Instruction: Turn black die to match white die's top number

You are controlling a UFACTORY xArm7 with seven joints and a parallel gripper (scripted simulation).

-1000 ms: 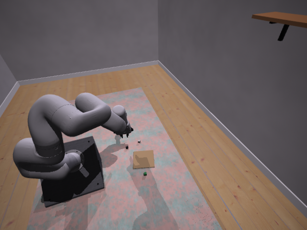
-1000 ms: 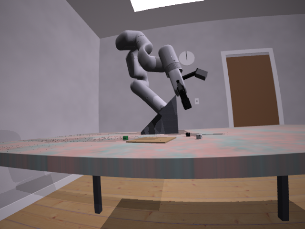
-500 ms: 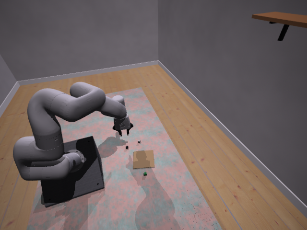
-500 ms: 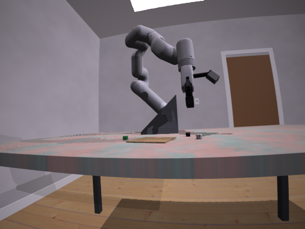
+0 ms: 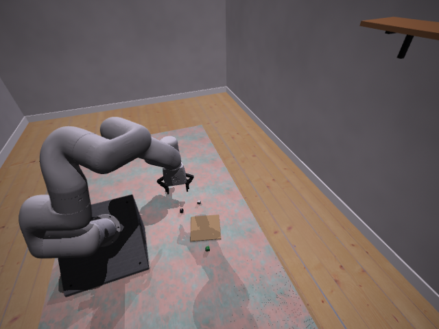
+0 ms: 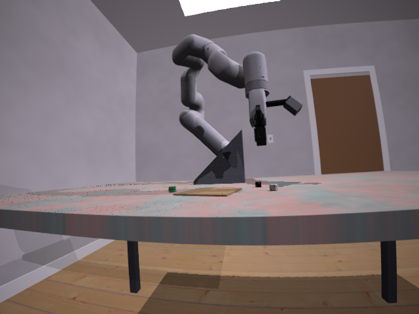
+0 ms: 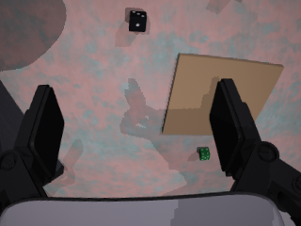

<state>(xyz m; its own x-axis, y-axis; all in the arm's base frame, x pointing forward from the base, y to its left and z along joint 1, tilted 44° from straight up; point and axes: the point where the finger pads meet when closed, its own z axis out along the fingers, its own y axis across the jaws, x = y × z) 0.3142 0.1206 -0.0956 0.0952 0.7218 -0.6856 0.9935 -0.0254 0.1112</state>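
Right now the black die is 2 cm to the right of my hand and 14 cm below it. From my hand the other things lie so: green die: 8 cm ahead, 26 cm to the right, 14 cm below; tan mat: 10 cm ahead, 15 cm to the right, 14 cm below; white die: 10 cm ahead, 2 cm to the left, 14 cm below.
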